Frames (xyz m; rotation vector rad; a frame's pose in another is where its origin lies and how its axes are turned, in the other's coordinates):
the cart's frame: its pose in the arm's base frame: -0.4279 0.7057 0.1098 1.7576 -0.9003 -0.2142
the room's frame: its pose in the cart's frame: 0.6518 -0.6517 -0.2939 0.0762 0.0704 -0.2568
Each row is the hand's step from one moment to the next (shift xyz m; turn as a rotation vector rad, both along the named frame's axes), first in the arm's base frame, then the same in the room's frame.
Working: the arm's base frame: its pose in the room's frame: -0.0804 0.4847 0.5892 -1.9387 0.6380 0.2858

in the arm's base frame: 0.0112 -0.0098 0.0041 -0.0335 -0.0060 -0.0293
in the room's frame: 0.0150 0.0035 0.0005 -0.0269 -0.0139 0.0331
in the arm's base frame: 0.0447 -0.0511 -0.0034 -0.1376 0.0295 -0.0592
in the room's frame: 0.0650 0.0001 0.0199 -0.1354 -0.0205 0.0676
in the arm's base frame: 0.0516 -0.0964 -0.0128 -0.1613 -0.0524 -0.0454
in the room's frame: 0.0949 0.0046 0.0556 -0.1088 0.0261 0.1353
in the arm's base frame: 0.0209 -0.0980 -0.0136 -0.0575 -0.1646 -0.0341
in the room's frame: 0.0702 0.0138 0.0714 0.0401 0.0414 0.1680
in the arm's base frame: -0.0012 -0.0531 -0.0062 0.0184 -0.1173 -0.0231
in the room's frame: 0.0277 0.0123 0.0440 0.0780 0.0124 0.0916
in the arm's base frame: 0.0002 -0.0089 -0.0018 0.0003 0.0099 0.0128
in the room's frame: 0.0049 0.0013 0.0075 -0.0042 0.0081 -0.0134
